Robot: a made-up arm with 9 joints.
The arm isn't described. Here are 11 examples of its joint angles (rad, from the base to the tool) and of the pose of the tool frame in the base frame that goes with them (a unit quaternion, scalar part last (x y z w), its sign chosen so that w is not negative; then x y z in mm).
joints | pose
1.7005 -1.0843 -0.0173 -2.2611 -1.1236 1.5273 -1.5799 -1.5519 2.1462 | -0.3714 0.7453 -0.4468 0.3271 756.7 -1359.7 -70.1
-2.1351 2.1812 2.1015 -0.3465 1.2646 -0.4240 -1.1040 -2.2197 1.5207 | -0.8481 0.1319 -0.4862 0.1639 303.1 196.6 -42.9
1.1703 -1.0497 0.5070 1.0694 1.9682 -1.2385 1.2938 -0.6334 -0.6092 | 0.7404 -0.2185 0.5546 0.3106 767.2 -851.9 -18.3
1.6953 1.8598 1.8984 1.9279 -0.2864 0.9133 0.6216 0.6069 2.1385 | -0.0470 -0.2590 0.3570 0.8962 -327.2 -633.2 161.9
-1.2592 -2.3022 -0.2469 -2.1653 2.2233 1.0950 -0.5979 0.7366 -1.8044 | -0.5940 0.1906 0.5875 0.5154 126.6 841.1 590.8
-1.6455 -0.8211 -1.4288 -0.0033 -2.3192 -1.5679 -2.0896 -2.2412 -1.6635 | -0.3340 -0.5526 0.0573 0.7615 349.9 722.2 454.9
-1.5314 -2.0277 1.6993 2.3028 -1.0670 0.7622 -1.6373 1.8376 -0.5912 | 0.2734 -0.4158 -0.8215 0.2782 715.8 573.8 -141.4
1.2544 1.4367 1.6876 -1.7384 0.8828 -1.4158 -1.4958 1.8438 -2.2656 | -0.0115 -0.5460 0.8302 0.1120 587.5 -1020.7 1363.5
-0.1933 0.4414 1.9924 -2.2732 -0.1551 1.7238 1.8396 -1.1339 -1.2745 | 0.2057 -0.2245 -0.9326 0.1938 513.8 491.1 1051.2
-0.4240 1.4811 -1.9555 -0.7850 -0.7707 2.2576 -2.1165 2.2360 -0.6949 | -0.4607 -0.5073 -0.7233 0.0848 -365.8 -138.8 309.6
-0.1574 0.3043 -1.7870 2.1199 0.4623 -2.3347 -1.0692 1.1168 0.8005 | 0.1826 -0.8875 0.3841 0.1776 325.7 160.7 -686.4
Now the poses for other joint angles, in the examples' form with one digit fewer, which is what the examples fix.
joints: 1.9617 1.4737 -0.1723 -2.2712 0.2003 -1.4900 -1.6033 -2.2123 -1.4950
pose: 0.118 0.706 0.680 0.159 -1160 -314 -73
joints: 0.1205 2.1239 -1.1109 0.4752 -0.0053 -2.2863 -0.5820 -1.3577 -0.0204
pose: -0.528 -0.575 -0.521 0.345 835 15 556
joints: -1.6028 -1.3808 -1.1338 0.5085 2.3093 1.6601 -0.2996 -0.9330 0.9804
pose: 0.927 -0.139 0.013 0.348 145 99 -156
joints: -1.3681 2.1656 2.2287 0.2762 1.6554 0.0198 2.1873 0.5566 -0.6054
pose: 0.594 0.147 0.694 0.379 385 524 -561
